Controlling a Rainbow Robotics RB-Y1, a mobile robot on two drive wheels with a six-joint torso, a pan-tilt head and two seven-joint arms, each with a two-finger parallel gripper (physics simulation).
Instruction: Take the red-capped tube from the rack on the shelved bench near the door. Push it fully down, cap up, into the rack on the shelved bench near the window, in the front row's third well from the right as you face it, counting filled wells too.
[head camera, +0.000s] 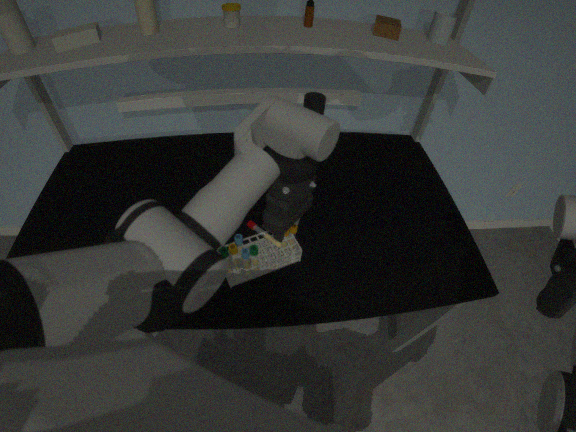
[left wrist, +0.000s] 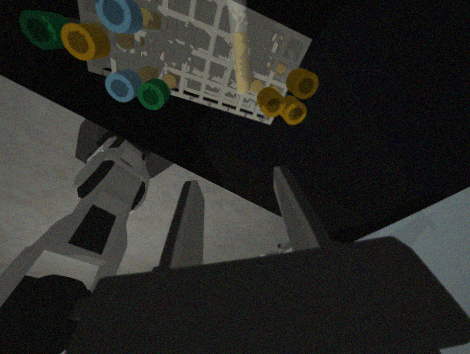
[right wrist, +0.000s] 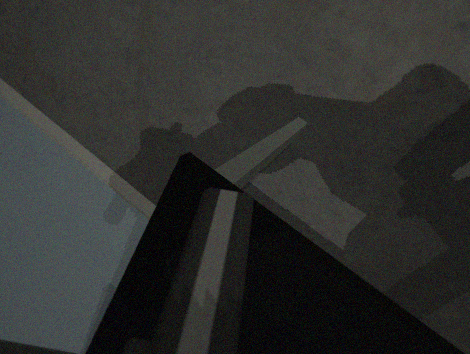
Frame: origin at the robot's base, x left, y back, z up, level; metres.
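Seen in the pictures: left gripper, between the fingertips: (head camera: 286, 230) (left wrist: 236, 183); right gripper, between the fingertips: (head camera: 552, 310) (right wrist: 227, 207).
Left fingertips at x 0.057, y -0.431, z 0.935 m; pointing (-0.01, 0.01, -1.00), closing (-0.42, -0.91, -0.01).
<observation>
A point is followed by its place in that frame.
The red-capped tube (head camera: 264, 233) {x 0.119, y -0.482, z 0.835 m} (left wrist: 240, 55) {x 0.102, y -0.474, z 0.835 m} lies slanted across the top of the white rack (head camera: 294, 258) {x 0.033, y -0.454, z 0.791 m} (left wrist: 301, 49) {x 0.070, y -0.527, z 0.817 m}, not upright in a well; its red cap is at the rear left in the head view, its bare end towards the front right. The cap does not show in the left wrist view. My left gripper (head camera: 279, 233) {x 0.057, y -0.431, z 0.935 m} (left wrist: 236, 183) {x 0.057, y -0.431, z 0.935 m} is partly open and empty, above the rack and apart from the tube; its fingers are hard to make out in the head view. My right gripper (head camera: 550, 313) {x -0.521, y -0.310, z 1.003 m} (right wrist: 227, 207) {x -0.521, y -0.310, z 1.003 m} is shut and empty, off the right side of the bench.
Blue (left wrist: 122, 85) {x 0.141, y -0.395, z 0.882 m}, green (left wrist: 153, 94) {x 0.125, y -0.407, z 0.882 m} and several yellow-capped tubes (left wrist: 302, 83) {x 0.068, y -0.502, z 0.882 m} (head camera: 292, 230) {x 0.050, y -0.479, z 0.875 m} stand in the rack, near both its ends. The black bench top (head camera: 390, 240) {x -0.233, y -0.596, z 0.763 m} surrounds it. A shelf (head camera: 190, 44) {x 0.360, y -0.692, z 1.220 m} with jars and boxes runs above the back.
</observation>
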